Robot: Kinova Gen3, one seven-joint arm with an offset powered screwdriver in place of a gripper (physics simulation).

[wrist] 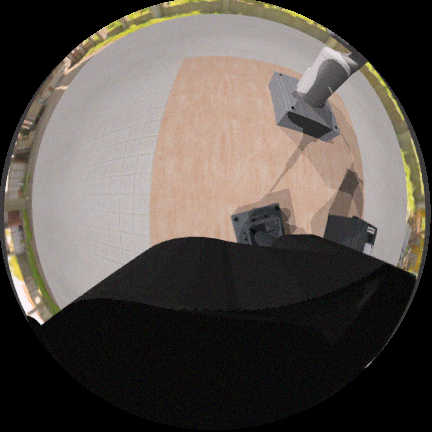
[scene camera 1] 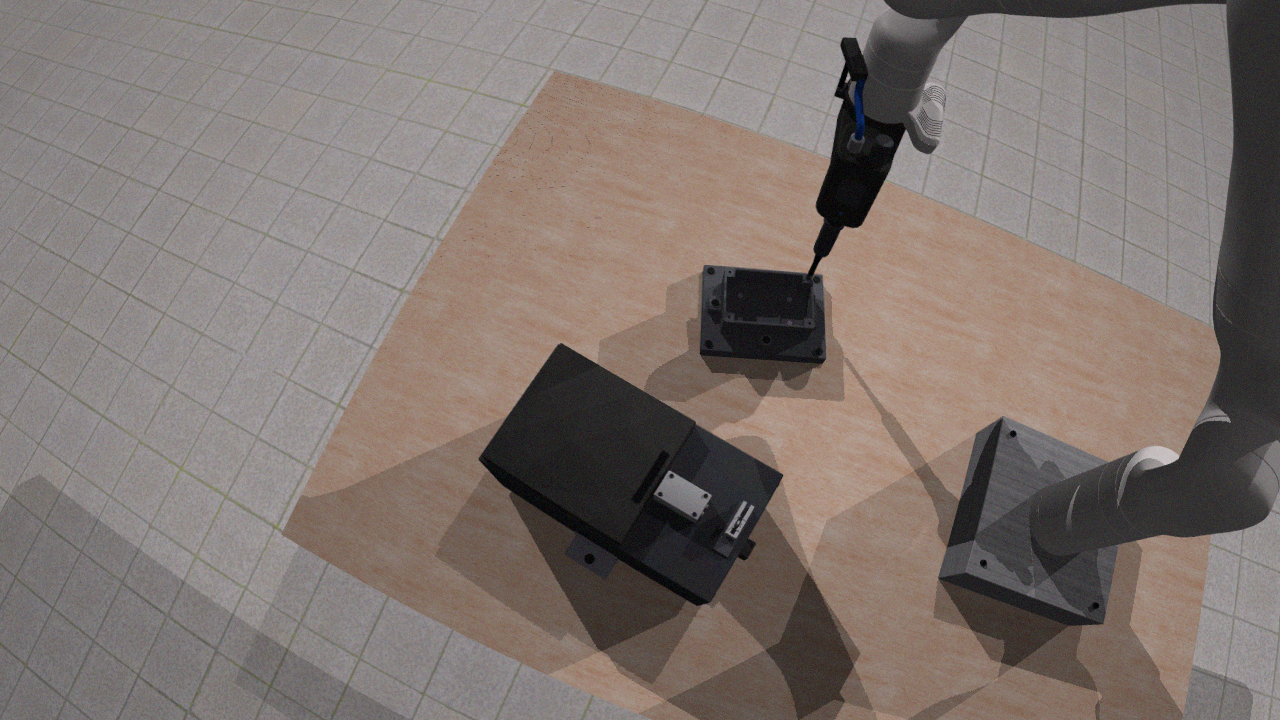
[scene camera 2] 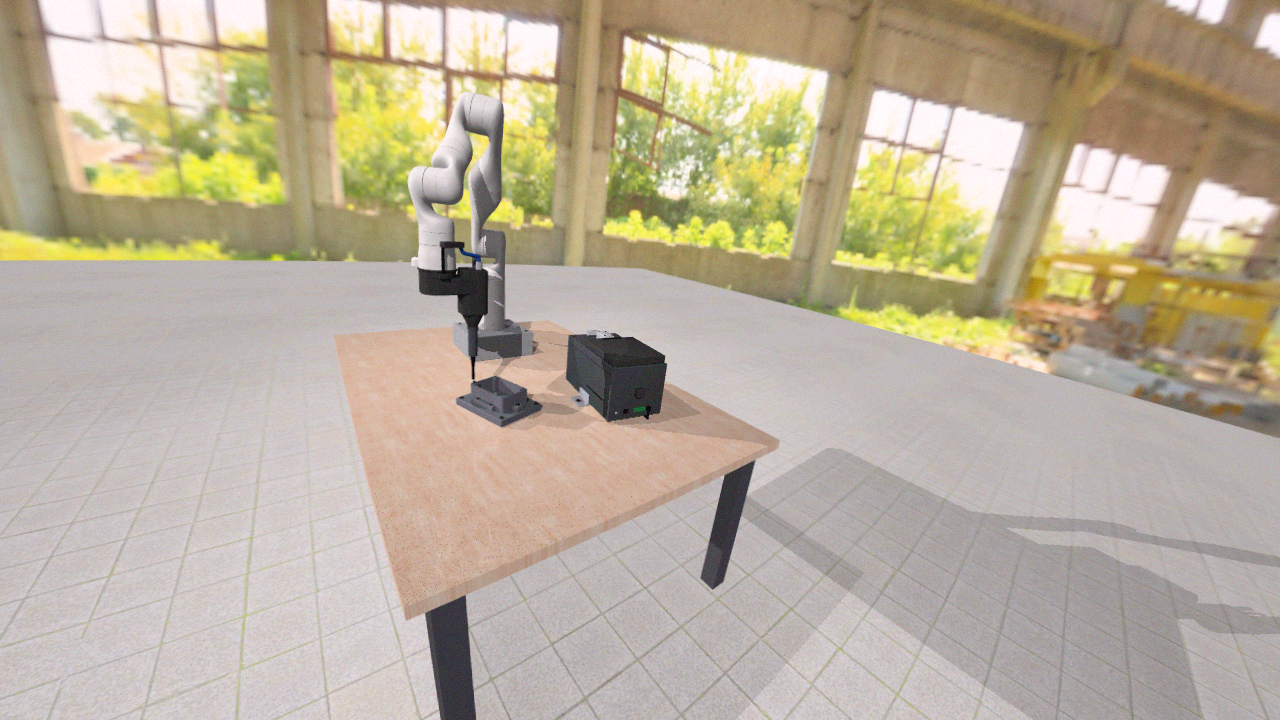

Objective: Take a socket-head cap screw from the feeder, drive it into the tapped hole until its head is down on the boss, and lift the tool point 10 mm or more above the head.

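The screwdriver (scene camera 1: 810,276) (scene camera 2: 473,378), my tool, points down with its thin tip at the back right corner of the dark housing's open box in scene camera 1; whether it touches is too small to tell. The housing (scene camera 1: 733,343) (scene camera 2: 484,411) (wrist: 244,218) lies on the table with a flat flange around the box. The tip hides the spot under it, and no screw or screw head can be made out there. The black screw feeder (scene camera 1: 586,438) (scene camera 2: 613,371) (wrist: 343,231) stands apart from the tool. In the wrist view the black tool body covers the lower half and part of the housing.
The grey robot base block (scene camera 1: 975,528) (scene camera 2: 512,343) (wrist: 285,100) stands on the wooden table (scene camera 1: 501,268) (scene camera 2: 501,483) (wrist: 210,125). The feeder's silver plate (scene camera 1: 682,495) is on its lower front part. Shadows lie across the table.
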